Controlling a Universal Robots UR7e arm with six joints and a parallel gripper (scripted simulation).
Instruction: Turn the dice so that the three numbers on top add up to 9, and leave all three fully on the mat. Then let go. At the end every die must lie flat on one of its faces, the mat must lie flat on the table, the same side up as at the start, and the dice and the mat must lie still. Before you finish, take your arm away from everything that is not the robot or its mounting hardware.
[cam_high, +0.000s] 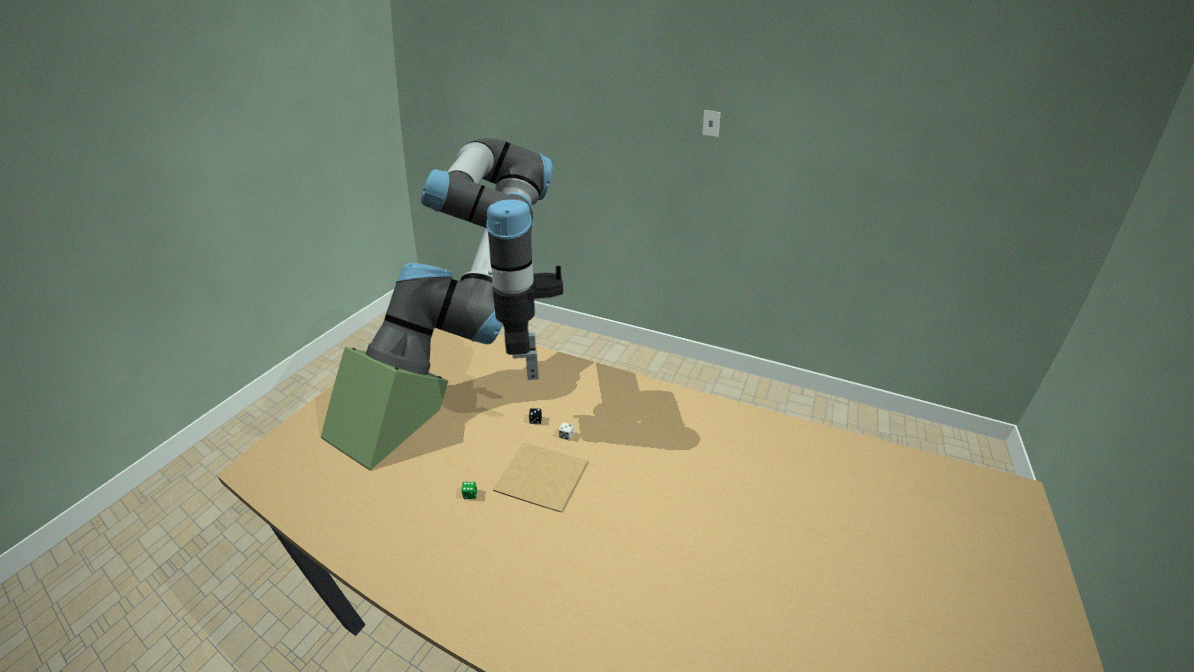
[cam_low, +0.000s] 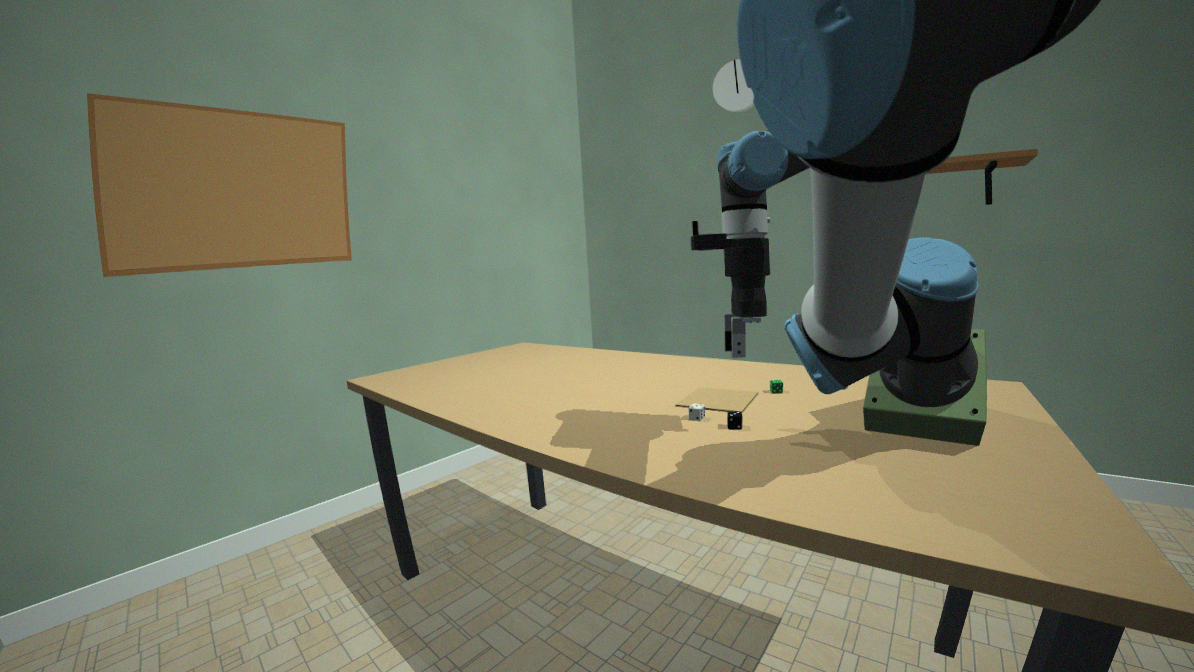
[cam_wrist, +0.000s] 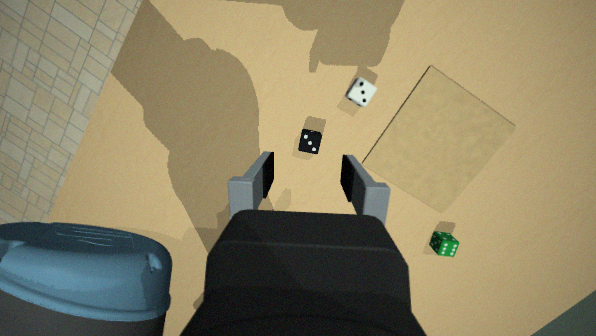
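My gripper is now 14 cm above the black die. Also, from my hand: white die 8 cm ahead, 1 cm to the right, 14 cm below; green die 1 cm ahead, 25 cm to the right, 14 cm below; tan mat 10 cm ahead, 14 cm to the right, 15 cm below.
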